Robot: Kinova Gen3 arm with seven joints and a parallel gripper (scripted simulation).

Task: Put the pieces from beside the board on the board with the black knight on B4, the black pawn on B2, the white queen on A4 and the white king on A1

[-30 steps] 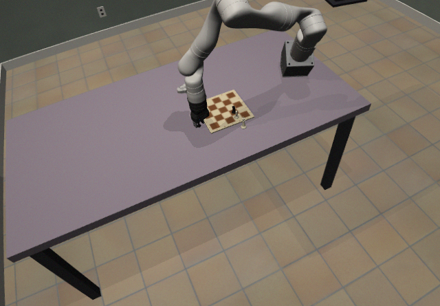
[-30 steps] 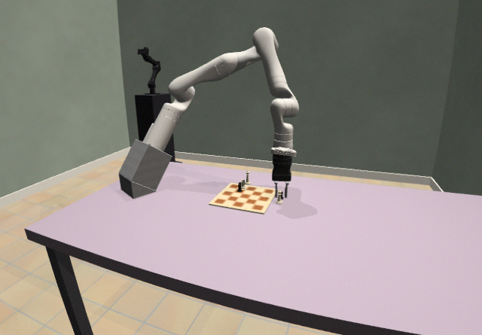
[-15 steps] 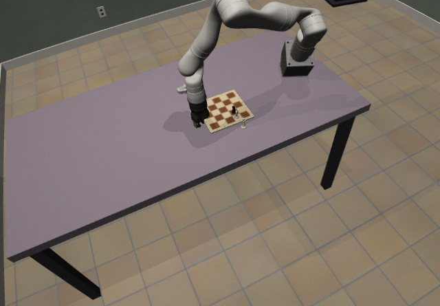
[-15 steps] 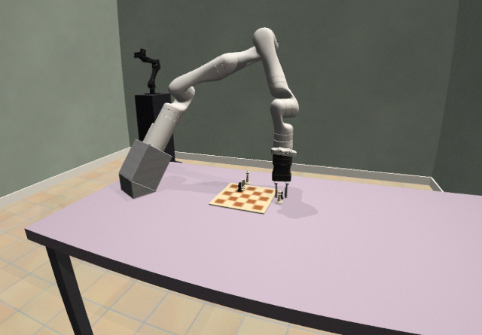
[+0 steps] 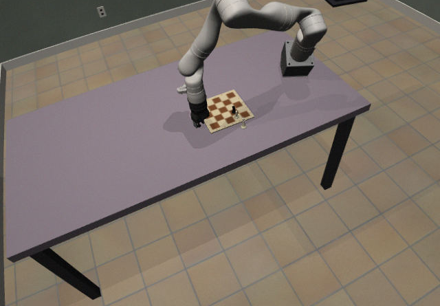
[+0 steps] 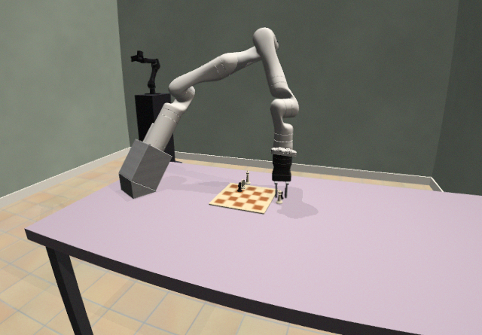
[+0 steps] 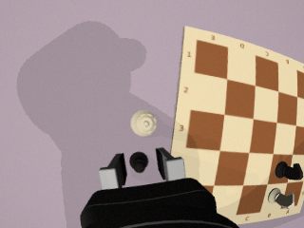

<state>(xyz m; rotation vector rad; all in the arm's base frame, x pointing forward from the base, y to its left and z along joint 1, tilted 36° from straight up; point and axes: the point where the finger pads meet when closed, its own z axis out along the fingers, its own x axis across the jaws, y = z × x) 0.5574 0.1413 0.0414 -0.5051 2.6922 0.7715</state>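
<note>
Now: hand 10 mm above the black pawn. Also, from my hand: chessboard 130 mm behind, 60 mm to the right, 20 mm below; black knight 170 mm behind, 30 mm to the right.
</note>
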